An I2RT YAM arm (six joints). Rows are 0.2 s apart.
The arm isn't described. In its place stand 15 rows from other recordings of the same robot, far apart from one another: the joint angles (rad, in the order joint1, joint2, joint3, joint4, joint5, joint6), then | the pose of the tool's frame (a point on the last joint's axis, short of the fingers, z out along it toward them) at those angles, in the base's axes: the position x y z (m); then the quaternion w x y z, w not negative.
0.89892, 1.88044, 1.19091, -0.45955, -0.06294, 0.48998 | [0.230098 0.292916 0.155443 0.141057 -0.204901 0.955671 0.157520]
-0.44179, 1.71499, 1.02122, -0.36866, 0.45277, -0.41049 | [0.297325 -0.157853 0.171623 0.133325 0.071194 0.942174 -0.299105]
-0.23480, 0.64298, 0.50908, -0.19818, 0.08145, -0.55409 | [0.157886 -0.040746 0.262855 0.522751 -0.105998 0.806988 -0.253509]
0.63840, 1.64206, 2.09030, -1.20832, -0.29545, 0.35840 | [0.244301 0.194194 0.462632 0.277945 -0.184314 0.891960 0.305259]
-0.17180, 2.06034, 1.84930, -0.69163, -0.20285, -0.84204 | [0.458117 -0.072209 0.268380 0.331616 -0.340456 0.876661 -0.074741]
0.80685, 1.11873, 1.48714, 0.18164, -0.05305, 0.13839 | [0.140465 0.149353 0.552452 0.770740 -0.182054 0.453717 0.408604]
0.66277, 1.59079, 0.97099, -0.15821, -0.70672, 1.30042 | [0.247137 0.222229 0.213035 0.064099 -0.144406 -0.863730 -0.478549]
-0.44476, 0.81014, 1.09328, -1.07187, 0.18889, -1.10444 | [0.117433 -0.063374 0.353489 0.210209 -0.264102 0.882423 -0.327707]
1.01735, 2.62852, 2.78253, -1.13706, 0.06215, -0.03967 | [0.287628 0.461319 0.248809 0.269577 -0.474625 0.830677 0.109705]
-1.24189, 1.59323, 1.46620, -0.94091, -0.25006, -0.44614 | [0.114554 -0.308362 0.310851 0.254284 0.343747 0.897951 -0.104215]
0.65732, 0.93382, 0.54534, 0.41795, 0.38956, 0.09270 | [0.181895 0.123311 0.291609 0.704351 -0.057023 0.695068 0.132360]
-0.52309, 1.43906, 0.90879, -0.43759, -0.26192, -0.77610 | [0.254512 -0.136129 0.213787 0.309848 -0.157910 0.934267 -0.078760]
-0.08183, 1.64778, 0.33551, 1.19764, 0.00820, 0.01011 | [0.268897 -0.022346 0.142665 0.664897 0.037027 0.745531 -0.026916]
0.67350, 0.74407, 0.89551, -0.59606, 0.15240, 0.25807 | [0.126467 0.094003 0.341617 0.504462 -0.134117 0.833413 0.181531]
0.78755, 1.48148, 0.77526, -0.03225, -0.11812, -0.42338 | [0.210576 0.217430 0.189492 0.387102 -0.539278 0.737165 0.126170]
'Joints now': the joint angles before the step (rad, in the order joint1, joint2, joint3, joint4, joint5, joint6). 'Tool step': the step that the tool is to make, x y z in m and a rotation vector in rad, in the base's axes. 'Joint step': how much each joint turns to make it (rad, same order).
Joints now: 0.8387 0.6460 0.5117 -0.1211 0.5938 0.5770
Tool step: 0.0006 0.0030 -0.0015 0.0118 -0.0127 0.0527
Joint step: 0.0003 0.0036 -0.0150 0.0449 -0.0505 -0.0167
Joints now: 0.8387 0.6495 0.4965 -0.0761 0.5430 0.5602
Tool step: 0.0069 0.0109 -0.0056 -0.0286 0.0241 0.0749
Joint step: -0.0007 0.0677 0.0024 0.0386 -0.0731 -0.0221
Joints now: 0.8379 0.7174 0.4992 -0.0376 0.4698 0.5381
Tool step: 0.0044 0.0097 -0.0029 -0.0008 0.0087 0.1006
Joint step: 0.0001 0.0490 0.0002 0.0511 -0.0988 -0.0214
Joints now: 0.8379 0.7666 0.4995 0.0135 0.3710 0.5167
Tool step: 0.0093 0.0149 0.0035 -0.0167 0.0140 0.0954
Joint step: -0.0003 0.0899 0.0455 0.0311 -0.0923 -0.0268
